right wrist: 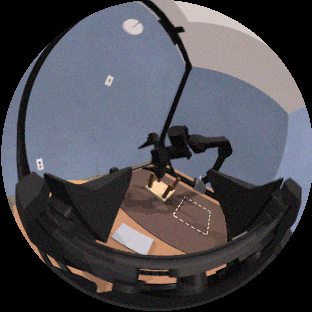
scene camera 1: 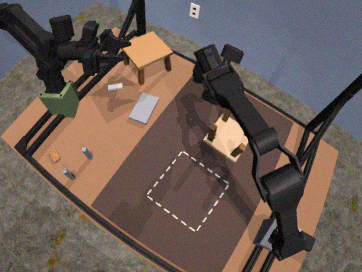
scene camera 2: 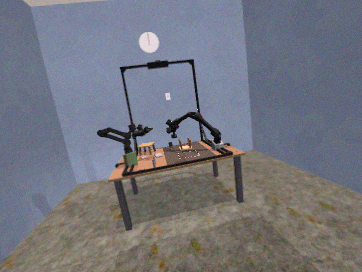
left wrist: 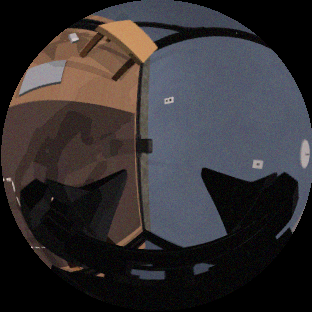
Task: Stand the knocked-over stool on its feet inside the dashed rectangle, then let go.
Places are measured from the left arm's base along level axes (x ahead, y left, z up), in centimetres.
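Where they show: left gripper, between the fingertips: (right wrist: pixel 139 157) (scene camera 2: pixel 171 133) (left wrist: pixel 164 172); right gripper, between the fingertips: (right wrist: pixel 171 172) (scene camera 1: pixel 127 50) (scene camera 2: pixel 151 129); left arm's base, origin of its link: (right wrist: pixel 202 181) (scene camera 1: pixel 281 236) (scene camera 2: pixel 217 141); right arm's base, origin of its link: (scene camera 1: pixel 55 88) (scene camera 2: pixel 129 153).
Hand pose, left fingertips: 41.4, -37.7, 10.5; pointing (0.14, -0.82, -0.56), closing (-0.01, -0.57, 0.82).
Note:
Things, the pixels of their top centre, and the offset from my left fingertips, as dx, dy, dz.
- pale wooden stool, centre of its top: (left wrist: pixel 84 250) (scene camera 1: pixel 236 123) (right wrist: pixel 166 175) (scene camera 2: pixel 184 139) -12.0, +12.4, -6.8
- orange-topped small table, centre of its top: (left wrist: pixel 134 34) (scene camera 1: pixel 146 48) (scene camera 2: pixel 146 144) +32.1, -0.4, -7.1
- grey flat slab, centre of its top: (scene camera 1: pixel 144 107) (right wrist: pixel 132 238) +20.8, +17.9, -17.3
- white piece, centre of its top: (scene camera 1: pixel 115 86) +36.7, +15.8, -17.2
The pale wooden stool (scene camera 1: pixel 229 138) (scene camera 2: pixel 185 147) (right wrist: pixel 159 190) lies upside down on the dark mat, seat down and brown legs up. It is outside the dashed rectangle (scene camera 1: pixel 196 230) (right wrist: pixel 207 233), above it in scene camera 1. The left arm covers part of the stool there. My left gripper (left wrist: pixel 164 172) is open and empty, raised above the mat's back part, up and left of the stool in scene camera 1; its fingertips are hard to make out there. My right gripper (scene camera 1: pixel 127 52) (right wrist: pixel 171 172) is open and empty, raised far left of the stool.
An orange-topped small table (scene camera 1: pixel 147 49) (left wrist: pixel 127 37) stands upright at the back left, below my right gripper. A grey flat slab (scene camera 1: pixel 144 108) (left wrist: pixel 42 77) (right wrist: pixel 132 238) and a white piece (scene camera 1: pixel 115 86) lie nearby. A green block (scene camera 1: pixel 62 100) is by the right arm. Small pieces lie front left.

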